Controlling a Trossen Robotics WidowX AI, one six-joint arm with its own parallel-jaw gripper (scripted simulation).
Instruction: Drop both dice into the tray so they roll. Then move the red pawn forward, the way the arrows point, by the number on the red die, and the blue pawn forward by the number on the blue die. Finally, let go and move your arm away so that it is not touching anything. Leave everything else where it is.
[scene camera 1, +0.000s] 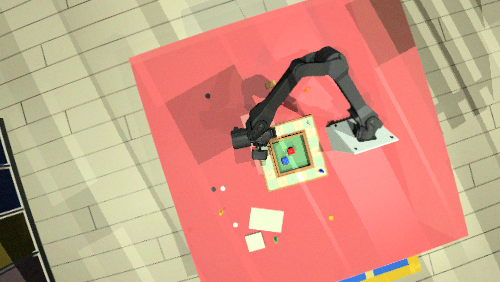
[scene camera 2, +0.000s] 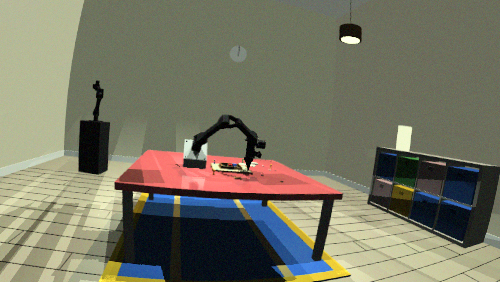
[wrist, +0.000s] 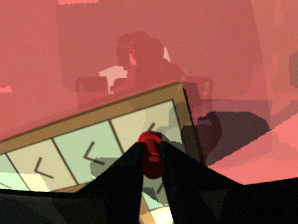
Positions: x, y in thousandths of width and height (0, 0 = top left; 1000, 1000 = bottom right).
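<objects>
There's a green tray (scene camera 1: 599, 566) that's 86 cm from the lens, and a shaded arrow square (scene camera 1: 547, 651) that's also 86 cm from the lens.
</objects>
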